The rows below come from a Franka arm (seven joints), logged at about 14 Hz.
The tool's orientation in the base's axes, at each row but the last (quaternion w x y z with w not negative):
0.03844 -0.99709 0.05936 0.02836
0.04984 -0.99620 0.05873 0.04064
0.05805 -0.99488 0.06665 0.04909
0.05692 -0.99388 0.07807 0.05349
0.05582 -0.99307 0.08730 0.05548
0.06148 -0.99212 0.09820 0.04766
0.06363 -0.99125 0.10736 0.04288
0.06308 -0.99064 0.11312 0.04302
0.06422 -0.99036 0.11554 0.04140
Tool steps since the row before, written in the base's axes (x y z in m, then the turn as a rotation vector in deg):
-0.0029 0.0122 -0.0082 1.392 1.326 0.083
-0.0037 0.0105 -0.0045 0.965 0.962 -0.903
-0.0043 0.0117 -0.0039 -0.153 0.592 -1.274
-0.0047 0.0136 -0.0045 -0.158 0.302 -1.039
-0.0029 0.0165 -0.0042 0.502 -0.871 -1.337
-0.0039 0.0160 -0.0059 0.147 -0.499 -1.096
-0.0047 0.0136 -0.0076 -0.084 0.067 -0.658
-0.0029 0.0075 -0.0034 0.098 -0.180 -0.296
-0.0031 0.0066 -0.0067 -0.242 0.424 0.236
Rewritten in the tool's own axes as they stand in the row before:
-0.0038 -0.0111 0.0093 1.221 -1.487 -0.049
-0.0045 -0.0095 0.0058 0.925 -0.982 0.923
-0.0053 -0.0105 0.0057 -0.092 -0.423 1.345
-0.0061 -0.0121 0.0066 -0.080 -0.162 1.078
-0.0051 -0.0152 0.0064 0.797 0.897 1.165
-0.0062 -0.0141 0.0083 0.355 0.580 1.005
-0.0066 -0.0113 0.0097 -0.031 0.030 0.665
-0.0041 -0.0062 0.0046 0.164 0.186 0.261
-0.0038 -0.0049 0.0077 -0.352 -0.380 -0.159

